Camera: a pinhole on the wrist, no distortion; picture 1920 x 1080 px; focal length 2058.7 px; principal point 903.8 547.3 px. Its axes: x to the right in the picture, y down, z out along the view. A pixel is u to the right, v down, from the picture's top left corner.
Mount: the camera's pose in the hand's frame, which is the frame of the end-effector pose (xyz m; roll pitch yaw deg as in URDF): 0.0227 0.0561 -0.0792 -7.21 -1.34 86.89
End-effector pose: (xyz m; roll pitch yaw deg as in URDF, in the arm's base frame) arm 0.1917 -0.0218 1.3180 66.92 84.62 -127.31
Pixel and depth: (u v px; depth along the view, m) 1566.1 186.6 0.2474
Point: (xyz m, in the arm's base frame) -0.0099 -0.1065 1.2970
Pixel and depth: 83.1 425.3 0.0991
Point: 0.1690 -0.0324 1.3062
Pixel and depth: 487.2 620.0 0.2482
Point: 0.0328 0.0181 1.3443
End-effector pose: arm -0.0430 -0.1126 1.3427 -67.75 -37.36 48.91
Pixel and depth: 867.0 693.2 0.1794
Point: -0.1278 -0.0439 1.3269
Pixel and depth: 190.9 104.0 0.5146
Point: -0.3985 0.0221 1.6108
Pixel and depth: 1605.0 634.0 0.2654
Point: -0.1967 0.0534 1.2830
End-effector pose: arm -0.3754 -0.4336 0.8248 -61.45 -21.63 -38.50
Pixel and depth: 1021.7 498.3 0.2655
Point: -0.2657 -0.2722 0.8513
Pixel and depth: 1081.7 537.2 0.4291
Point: -0.2059 -0.1258 0.8988
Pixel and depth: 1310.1 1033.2 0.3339
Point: -0.2776 -0.1641 0.7997
